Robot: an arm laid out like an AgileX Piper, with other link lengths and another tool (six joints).
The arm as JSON. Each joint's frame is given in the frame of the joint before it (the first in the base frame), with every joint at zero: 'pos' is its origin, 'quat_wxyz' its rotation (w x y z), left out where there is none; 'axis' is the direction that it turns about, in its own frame. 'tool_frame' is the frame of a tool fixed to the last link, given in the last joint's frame.
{
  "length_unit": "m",
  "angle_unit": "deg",
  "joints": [
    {
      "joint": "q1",
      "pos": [
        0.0,
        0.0,
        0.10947
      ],
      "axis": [
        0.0,
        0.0,
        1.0
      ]
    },
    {
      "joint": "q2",
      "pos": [
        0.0,
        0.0,
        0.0
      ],
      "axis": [
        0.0,
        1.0,
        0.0
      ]
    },
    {
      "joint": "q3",
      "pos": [
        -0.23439,
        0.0,
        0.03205
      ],
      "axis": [
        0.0,
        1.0,
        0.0
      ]
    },
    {
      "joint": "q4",
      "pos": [
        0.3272,
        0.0,
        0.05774
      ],
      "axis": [
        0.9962,
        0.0,
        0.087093
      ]
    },
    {
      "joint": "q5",
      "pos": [
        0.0,
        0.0,
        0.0
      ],
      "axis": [
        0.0,
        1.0,
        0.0
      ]
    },
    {
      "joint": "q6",
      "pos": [
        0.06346,
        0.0,
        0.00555
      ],
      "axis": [
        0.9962,
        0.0,
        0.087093
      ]
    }
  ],
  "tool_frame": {
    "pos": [
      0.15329,
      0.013,
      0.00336
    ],
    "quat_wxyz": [
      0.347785,
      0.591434,
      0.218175,
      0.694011
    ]
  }
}
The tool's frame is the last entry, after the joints.
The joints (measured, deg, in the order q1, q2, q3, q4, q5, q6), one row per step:
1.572, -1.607, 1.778, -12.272, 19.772, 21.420
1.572, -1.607, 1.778, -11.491, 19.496, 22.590
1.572, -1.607, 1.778, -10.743, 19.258, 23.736
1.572, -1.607, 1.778, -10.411, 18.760, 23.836
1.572, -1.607, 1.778, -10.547, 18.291, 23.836
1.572, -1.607, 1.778, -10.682, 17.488, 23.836
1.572, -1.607, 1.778, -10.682, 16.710, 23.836
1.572, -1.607, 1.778, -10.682, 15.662, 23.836
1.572, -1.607, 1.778, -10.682, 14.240, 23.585
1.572, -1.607, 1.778, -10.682, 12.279, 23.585
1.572, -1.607, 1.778, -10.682, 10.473, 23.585
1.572, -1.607, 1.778, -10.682, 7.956, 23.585
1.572, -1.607, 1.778, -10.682, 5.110, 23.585
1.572, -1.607, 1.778, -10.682, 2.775, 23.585
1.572, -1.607, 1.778, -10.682, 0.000, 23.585
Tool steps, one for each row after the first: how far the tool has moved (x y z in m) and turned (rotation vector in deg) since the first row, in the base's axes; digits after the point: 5 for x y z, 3 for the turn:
0.00033, 0.00143, 0.00126, 1.913, -0.299, -0.168
0.00062, 0.00275, 0.00241, 3.771, -0.555, -0.341
0.00110, 0.00354, 0.00424, 4.206, -1.034, -0.232
0.00156, 0.00368, 0.00592, 4.078, -1.496, -0.140
0.00229, 0.00406, 0.00881, 3.955, -2.284, 0.025
0.00296, 0.00460, 0.01163, 3.967, -3.044, 0.195
0.00379, 0.00532, 0.01543, 3.982, -4.066, 0.424
0.00480, 0.00628, 0.02056, 3.757, -5.446, 0.786
0.00600, 0.00765, 0.02775, 3.784, -7.361, 1.210
0.00688, 0.00891, 0.03441, 3.809, -9.125, 1.601
0.00775, 0.01067, 0.04372, 3.841, -11.582, 2.146
0.00822, 0.01266, 0.05429, 3.877, -14.361, 2.762
0.00822, 0.01429, 0.06297, 3.905, -16.641, 3.267
0.00774, 0.01622, 0.07328, 3.937, -19.350, 3.868

